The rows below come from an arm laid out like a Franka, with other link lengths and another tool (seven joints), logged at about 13 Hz.
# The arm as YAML. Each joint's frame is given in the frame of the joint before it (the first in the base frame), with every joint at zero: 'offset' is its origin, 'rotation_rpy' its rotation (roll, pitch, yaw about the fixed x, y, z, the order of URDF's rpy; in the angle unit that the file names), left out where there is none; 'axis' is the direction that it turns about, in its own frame. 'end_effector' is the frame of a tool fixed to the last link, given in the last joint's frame.
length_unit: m
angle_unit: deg
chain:
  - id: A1
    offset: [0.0, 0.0, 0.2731]
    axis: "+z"
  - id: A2
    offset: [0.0, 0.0, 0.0]
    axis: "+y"
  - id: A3
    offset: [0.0, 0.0, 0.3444]
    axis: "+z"
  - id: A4
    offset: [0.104, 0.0, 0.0]
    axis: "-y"
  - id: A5
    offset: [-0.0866, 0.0, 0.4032]
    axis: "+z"
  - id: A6
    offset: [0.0, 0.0, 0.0]
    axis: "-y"
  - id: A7
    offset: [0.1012, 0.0, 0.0]
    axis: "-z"
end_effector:
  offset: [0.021, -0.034, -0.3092]
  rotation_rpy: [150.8, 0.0, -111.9]
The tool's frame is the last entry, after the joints.
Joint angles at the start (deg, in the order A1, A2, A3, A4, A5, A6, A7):
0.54, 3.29, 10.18, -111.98, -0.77, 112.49, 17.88
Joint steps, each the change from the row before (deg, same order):
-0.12, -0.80, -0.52, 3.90, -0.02, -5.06, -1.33
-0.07, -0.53, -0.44, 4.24, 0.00, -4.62, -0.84
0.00, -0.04, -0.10, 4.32, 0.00, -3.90, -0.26
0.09, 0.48, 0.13, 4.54, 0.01, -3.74, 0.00
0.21, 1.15, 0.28, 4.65, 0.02, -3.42, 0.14
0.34, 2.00, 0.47, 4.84, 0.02, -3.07, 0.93
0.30, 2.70, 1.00, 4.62, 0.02, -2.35, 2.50
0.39, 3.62, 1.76, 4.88, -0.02, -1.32, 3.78
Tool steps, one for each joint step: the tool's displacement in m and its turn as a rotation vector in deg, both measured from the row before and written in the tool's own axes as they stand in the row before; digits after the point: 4 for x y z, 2 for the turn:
0.0068, 0.0137, -0.0315, -0.19, 0.64, -0.37
0.0051, 0.0144, -0.0325, 0.16, 0.12, -0.24
0.0004, 0.0139, -0.0293, 0.37, -0.18, -0.22
-0.0027, 0.0136, -0.0255, 0.22, -0.15, -0.27
-0.0060, 0.0111, -0.0201, -0.04, -0.05, -0.37
-0.0100, 0.0074, -0.0137, -0.38, -0.23, 0.07
-0.0153, 0.0038, -0.0055, -0.66, -0.79, 1.01
-0.0262, 0.0009, 0.0008, -0.61, -1.47, 1.19

